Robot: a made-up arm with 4 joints.
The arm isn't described. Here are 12 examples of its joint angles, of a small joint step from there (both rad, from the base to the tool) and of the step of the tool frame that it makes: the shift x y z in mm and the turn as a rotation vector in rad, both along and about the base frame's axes.
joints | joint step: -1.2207 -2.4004 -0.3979 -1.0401 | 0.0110 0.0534 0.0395 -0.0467
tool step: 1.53 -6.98 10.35 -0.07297 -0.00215 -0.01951
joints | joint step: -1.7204 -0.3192 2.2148 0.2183 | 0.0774 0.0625 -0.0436 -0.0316
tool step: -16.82 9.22 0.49 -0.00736 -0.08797 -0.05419
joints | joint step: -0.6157 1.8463 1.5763 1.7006 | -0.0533 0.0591 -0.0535 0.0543
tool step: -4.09 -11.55 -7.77 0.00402 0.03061 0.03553
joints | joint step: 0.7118 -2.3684 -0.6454 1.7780 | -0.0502 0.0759 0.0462 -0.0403
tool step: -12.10 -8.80 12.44 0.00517 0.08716 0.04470
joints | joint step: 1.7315 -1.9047 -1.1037 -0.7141 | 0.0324 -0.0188 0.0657 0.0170
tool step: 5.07 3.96 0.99 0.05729 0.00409 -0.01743
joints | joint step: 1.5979 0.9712 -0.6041 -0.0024 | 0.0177 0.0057 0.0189 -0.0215
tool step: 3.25 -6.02 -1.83 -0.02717 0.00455 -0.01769
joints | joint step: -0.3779 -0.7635 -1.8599 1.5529 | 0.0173 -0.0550 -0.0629 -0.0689
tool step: 6.48 -2.26 -6.04 0.10475 0.01290 0.07791
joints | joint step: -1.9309 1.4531 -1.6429 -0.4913 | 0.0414 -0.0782 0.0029 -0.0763
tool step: -0.75 5.16 12.37 0.00765 0.14751 -0.01549
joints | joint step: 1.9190 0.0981 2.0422 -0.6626 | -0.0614 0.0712 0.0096 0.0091
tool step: 6.26 6.07 -6.19 0.02675 0.05169 0.02741
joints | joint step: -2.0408 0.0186 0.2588 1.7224 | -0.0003 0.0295 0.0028 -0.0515
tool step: -3.96 0.58 -1.64 0.05723 -0.01667 -0.01114
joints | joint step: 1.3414 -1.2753 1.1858 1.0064 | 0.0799 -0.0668 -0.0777 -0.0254
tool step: -0.19 4.02 -4.28 -0.08360 -0.06510 -0.04833
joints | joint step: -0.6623 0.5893 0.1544 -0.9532 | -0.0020 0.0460 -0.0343 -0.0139
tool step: -1.15 1.10 -6.28 -0.04157 -0.01180 0.02236
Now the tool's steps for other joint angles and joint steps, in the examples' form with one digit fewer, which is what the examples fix.
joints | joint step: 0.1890 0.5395 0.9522 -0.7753 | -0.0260 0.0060 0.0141 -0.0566
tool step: -6.7 -0.3 -2.2 -0.0611 -0.0132 0.0302
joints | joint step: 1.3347 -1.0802 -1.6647 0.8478 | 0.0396 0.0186 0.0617 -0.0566
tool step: 7.4 6.6 4.8 0.0749 -0.0188 -0.0570
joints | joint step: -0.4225 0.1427 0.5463 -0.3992 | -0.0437 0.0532 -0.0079 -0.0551
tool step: -8.9 -2.6 -7.5 -0.0577 -0.0634 0.0412
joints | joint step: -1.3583 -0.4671 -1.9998 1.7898 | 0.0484 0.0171 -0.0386 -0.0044
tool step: -7.5 6.2 1.1 0.0064 -0.0163 -0.0180
